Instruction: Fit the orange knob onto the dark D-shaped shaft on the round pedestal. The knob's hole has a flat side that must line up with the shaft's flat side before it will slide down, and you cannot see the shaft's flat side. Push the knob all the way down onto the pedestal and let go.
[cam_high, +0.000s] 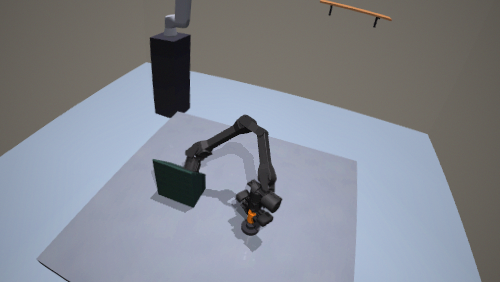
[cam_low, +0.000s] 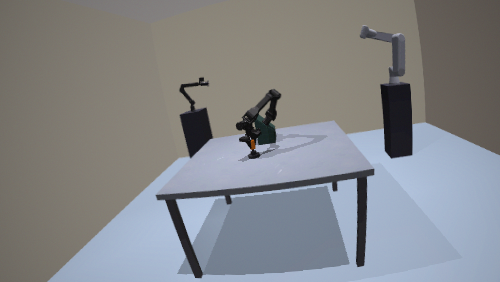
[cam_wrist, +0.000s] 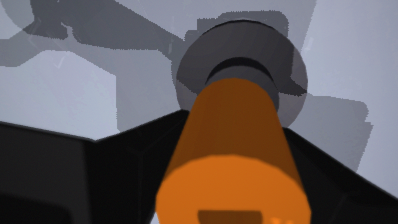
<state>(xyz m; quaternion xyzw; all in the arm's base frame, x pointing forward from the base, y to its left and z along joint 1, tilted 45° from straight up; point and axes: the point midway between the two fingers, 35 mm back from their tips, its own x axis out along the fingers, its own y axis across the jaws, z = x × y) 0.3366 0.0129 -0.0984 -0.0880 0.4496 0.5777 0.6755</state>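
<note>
Now: gripper tip 2 cm below the orange knob. The rest, counted from my gripper tip: pedestal 4 cm below.
</note>
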